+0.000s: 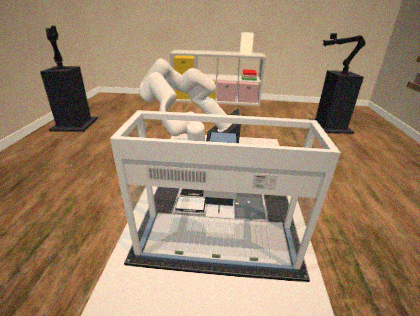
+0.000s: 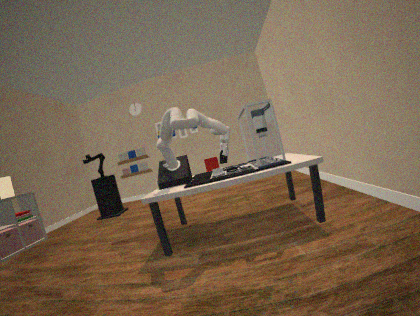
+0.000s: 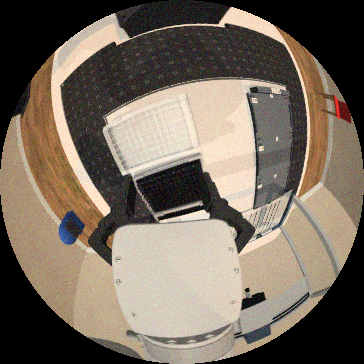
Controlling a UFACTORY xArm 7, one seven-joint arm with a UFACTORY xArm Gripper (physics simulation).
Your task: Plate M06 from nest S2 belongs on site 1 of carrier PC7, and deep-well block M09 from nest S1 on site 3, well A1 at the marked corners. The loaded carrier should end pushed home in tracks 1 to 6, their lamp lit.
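Seen in the pictures: gripper, fingertip midpoint: [image 2: 223, 163] [image 3: 166, 181]; arm's base at its link origin: [image 1: 226, 125] [image 2: 173, 165].
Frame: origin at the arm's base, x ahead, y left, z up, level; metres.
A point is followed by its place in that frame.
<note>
My gripper [image 3: 166, 181] @[z -0.071, x 0.423, y -0.158 m] [image 2: 223, 158] @[z -0.071, x 0.423, y -0.158 m] is open and empty, its black fingers on either side of a black gridded plate [image 3: 172, 189] @[z -0.131, x 0.476, y -0.173 m]; the height gap is unclear. A white block with a grid of square wells [image 3: 152, 134] @[z -0.134, x 0.369, y -0.162 m] sits beside the black plate. Their labels and the nest labels cannot be read, so I cannot tell which is M06 or M09. The dark grey carrier PC7 [image 3: 272, 155] @[z -0.145, x 0.494, y 0.070 m] [image 1: 250, 204] @[z -0.145, x 0.573, y 0.089 m] lies apart, its sites bare, one end near the slatted track deck [image 3: 270, 218] @[z -0.152, x 0.787, y 0.113 m] [image 1: 175, 235]. Small dark green blocks [image 1: 216, 256] sit at the deck's far edge from the arm; no lit lamp can be made out.
A white open-framed enclosure [image 1: 225, 156] @[z 0.292, x 0.889, y -0.069 m] [image 2: 248, 131] @[z 0.152, x 0.775, y 0.212 m] stands over the track deck, with corner posts and a front panel. A black perforated board [image 3: 185, 55] @[z -0.156, x 0.244, y -0.055 m] borders the work area. Another light item [image 3: 187, 216] @[z -0.130, x 0.560, y -0.173 m] shows partly beyond the black plate, mostly hidden by the gripper body.
</note>
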